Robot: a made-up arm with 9 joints. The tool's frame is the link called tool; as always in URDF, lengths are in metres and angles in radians. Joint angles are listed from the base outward.
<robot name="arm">
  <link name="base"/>
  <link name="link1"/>
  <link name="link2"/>
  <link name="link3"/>
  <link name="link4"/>
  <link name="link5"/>
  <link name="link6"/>
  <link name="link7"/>
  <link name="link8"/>
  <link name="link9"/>
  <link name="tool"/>
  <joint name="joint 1" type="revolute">
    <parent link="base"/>
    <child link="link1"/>
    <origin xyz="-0.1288 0.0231 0.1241" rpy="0 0 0"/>
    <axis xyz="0 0 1"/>
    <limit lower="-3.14" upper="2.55"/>
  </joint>
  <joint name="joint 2" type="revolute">
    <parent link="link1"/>
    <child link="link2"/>
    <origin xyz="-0.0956 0.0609 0.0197" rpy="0 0 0"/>
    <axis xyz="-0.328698 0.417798 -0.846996"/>
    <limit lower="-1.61" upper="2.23"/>
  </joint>
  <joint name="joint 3" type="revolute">
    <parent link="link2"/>
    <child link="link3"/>
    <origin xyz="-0.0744 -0.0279 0.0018" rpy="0 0 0"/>
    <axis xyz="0 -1 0"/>
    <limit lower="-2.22" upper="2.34"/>
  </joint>
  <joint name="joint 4" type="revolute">
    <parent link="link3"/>
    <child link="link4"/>
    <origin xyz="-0.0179 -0.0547 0.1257" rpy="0 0 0"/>
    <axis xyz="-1 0 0"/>
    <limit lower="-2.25" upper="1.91"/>
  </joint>
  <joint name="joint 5" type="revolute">
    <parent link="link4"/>
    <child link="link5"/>
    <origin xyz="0.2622 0.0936 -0.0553" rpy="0 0 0"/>
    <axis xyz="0 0 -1"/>
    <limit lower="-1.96" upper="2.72"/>
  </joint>
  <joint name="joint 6" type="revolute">
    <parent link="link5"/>
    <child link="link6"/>
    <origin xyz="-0.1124 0.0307 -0.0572" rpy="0 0 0"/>
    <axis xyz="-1 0 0"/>
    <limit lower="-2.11" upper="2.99"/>
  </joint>
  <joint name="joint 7" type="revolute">
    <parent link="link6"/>
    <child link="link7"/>
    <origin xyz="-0.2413 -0.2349 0.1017" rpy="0 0 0"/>
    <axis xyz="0 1 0"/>
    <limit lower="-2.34" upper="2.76"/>
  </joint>
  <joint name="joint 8" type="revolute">
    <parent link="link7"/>
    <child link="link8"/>
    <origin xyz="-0.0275 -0.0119 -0.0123" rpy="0 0 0"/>
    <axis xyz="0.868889 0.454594 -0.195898"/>
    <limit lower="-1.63" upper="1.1"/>
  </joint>
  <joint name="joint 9" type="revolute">
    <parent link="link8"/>
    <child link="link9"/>
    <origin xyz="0.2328 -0.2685 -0.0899" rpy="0 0 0"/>
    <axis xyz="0 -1 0"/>
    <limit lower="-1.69" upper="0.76"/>
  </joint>
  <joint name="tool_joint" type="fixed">
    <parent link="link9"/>
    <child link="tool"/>
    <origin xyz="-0.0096 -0.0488 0.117" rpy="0 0 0"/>
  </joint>
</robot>
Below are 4 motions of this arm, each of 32 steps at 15 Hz.
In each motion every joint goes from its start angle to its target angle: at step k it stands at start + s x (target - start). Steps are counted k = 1, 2, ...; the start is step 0. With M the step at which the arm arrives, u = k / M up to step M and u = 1 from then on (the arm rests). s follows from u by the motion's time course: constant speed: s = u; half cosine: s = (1 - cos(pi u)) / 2; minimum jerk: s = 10 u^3 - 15 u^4 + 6 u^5.
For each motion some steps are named. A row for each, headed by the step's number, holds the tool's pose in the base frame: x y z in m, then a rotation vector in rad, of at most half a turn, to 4 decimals.
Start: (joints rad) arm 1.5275 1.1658 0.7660 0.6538 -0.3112 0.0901 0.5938 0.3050 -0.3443
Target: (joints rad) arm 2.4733 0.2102 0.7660 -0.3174 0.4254 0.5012 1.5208 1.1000 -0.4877
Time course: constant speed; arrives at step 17
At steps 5, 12, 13, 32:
5: 0.1817 -0.5149 0.4667 -0.6085 0.4639 0.3445
12: 0.3290 -0.4807 0.0325 -0.4546 1.3157 0.7100
13: 0.3300 -0.4844 -0.0014 -0.5025 1.4527 0.7252
32: 0.3811 -0.5330 -0.0225 -0.8884 1.9232 0.6246

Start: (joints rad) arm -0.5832 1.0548 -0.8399 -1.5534 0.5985 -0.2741 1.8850 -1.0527 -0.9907
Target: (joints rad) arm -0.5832 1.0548 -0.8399 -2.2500 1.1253 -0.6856 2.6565 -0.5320 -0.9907
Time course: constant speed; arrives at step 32
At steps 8, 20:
8: 0.3044 0.0340 0.1355 2.1914 -0.2469 0.4657
20: 0.3698 -0.2128 0.3793 1.8873 -0.8691 0.8162

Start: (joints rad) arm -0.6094 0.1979 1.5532 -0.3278 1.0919 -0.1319 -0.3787 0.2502 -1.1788
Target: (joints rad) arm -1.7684 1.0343 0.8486 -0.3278 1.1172 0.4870 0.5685 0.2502 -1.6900
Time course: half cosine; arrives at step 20
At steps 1, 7, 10, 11, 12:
1: -0.3441 0.0513 -0.0819 0.9161 -0.9039 -0.4904
7: -0.3474 0.2148 -0.0564 1.0120 -0.5161 -1.0747
10: -0.2477 0.3596 -0.0378 1.3463 -0.3171 -1.5268
11: -0.1896 0.4006 -0.0300 1.5111 -0.2957 -1.6565
12: -0.1216 0.4316 -0.0207 1.6934 -0.3058 -1.7630

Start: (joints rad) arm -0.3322 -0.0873 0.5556 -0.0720 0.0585 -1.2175 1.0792 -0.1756 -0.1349
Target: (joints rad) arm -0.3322 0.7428 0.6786 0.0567 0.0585 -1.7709 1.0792 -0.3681 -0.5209
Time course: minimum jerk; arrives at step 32
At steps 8, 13, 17, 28, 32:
8: 0.0444 0.0083 -0.2545 0.7922 0.2323 0.7209
13: 0.0391 -0.0088 -0.2562 0.7805 0.2539 0.6428
17: 0.0325 -0.0315 -0.2561 0.7623 0.2773 0.5606
28: 0.0128 -0.0846 -0.2507 0.7144 0.3296 0.4020
32: 0.0118 -0.0868 -0.2504 0.7123 0.3319 0.3958

